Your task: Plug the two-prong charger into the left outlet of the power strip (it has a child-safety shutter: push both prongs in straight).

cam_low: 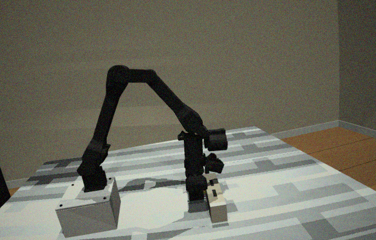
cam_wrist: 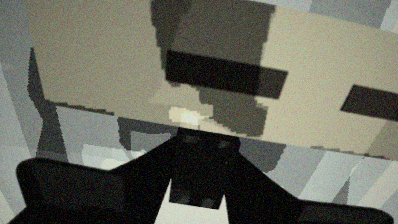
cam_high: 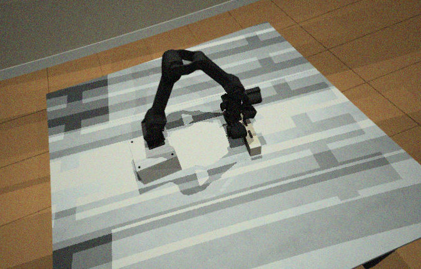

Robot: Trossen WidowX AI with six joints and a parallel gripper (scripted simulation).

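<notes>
Right now my gripper tip is 2 cm short of the black two-prong charger and 1 cm below it.
</notes>
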